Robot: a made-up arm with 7 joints. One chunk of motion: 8 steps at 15 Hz.
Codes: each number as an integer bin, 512 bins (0 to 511) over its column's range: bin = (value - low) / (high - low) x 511, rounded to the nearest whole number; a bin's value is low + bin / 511 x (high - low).
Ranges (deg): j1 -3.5..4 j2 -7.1..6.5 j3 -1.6..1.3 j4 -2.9..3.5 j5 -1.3..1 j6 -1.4..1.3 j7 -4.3..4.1
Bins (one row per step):
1: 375 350 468 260 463 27 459
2: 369 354 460 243 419 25 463
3: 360 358 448 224 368 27 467
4: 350 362 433 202 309 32 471
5: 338 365 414 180 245 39 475
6: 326 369 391 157 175 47 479
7: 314 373 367 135 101 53 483
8: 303 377 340 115 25 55 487
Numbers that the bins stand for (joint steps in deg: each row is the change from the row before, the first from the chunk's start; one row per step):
1: 2.004 2.215 1.056 0.356 0.784 -1.257 3.245
2: 1.916 2.322 1.011 0.143 0.586 -1.268 3.311
3: 1.784 2.428 0.942 -0.095 0.356 -1.257 3.377
4: 1.637 2.534 0.857 -0.370 0.091 -1.231 3.442
5: 1.461 2.614 0.750 -0.646 -0.197 -1.194 3.508
6: 1.285 2.721 0.619 -0.934 -0.512 -1.152 3.574
7: 1.109 2.827 0.483 -1.209 -0.845 -1.120 3.640
8: 0.947 2.934 0.330 -1.460 -1.187 -1.109 3.705

